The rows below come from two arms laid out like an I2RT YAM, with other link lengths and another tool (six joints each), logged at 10 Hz.
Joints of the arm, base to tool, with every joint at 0 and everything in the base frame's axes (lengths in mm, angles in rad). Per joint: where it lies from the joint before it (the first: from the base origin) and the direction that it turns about. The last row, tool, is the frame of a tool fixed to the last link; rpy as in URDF.
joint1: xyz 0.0 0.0 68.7 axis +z
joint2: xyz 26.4 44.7 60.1 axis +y
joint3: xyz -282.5 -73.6 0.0 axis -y
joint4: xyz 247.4 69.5 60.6 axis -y
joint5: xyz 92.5 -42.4 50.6 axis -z
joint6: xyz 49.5 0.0 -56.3 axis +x
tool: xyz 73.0 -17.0 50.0 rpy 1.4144 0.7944 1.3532
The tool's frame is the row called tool.
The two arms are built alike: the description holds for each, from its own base.
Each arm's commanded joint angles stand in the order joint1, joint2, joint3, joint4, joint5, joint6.
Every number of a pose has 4 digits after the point. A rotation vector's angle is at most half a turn.
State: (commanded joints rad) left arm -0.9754 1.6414 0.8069 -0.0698 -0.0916 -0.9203; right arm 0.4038 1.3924 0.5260 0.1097 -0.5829 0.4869
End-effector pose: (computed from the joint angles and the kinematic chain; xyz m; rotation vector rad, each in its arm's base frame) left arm 0.2667 -0.3245 0.1251 0.9025 2.1780 -0.4263; right arm 0.3184 0.1725 0.1315 0.8500 2.4495 1.2718
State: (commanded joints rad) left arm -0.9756 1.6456 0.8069 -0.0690 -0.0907 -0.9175; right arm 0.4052 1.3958 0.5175 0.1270 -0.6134 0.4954
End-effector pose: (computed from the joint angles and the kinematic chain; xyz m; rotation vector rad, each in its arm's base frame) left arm 0.2665 -0.3249 0.1236 0.9077 2.1794 -0.4246; right arm 0.3158 0.1758 0.1306 0.8431 2.4601 1.3093
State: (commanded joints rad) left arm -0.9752 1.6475 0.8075 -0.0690 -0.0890 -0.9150; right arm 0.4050 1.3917 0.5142 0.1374 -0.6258 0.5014
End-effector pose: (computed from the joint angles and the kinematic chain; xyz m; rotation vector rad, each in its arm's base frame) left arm 0.2666 -0.3252 0.1230 0.9114 2.1796 -0.4248; right arm 0.3153 0.1769 0.1326 0.8381 2.4560 1.3303
